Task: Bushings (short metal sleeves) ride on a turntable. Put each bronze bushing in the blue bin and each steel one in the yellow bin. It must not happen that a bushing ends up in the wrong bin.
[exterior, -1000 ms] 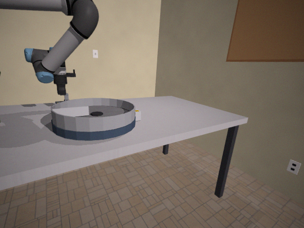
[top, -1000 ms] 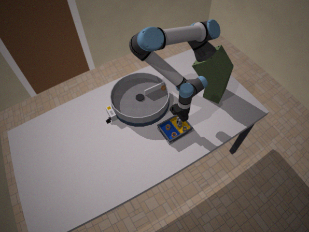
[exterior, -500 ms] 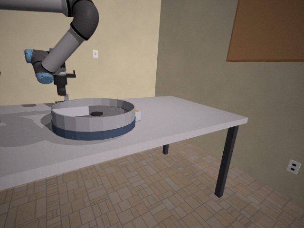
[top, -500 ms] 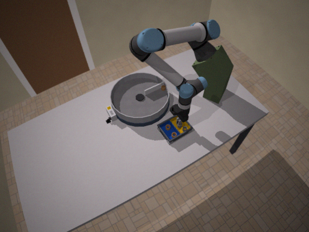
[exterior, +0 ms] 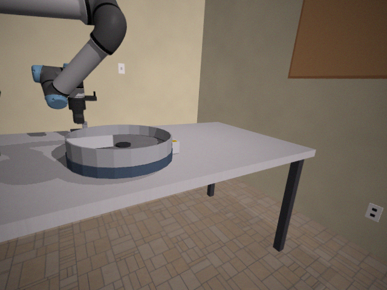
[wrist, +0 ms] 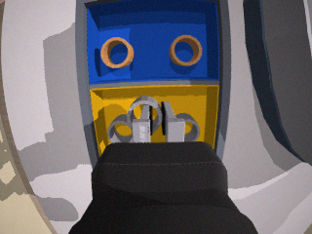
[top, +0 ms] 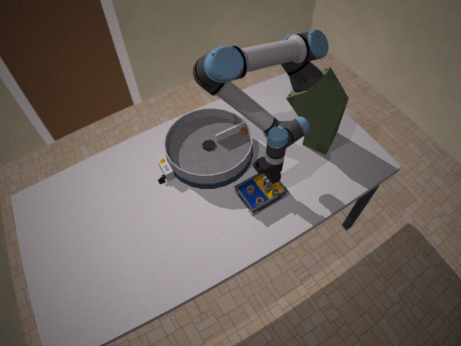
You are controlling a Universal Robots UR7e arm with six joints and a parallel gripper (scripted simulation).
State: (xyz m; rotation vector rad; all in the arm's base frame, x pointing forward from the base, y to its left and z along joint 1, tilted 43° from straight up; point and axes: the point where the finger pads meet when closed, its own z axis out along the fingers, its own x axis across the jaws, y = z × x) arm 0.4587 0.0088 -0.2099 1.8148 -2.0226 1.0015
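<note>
Right now the blue bin is 3 cm ahead of my hand and 3 cm below it. Also, from my hand: grey turntable 4 cm ahead, 35 cm to the right.
</note>
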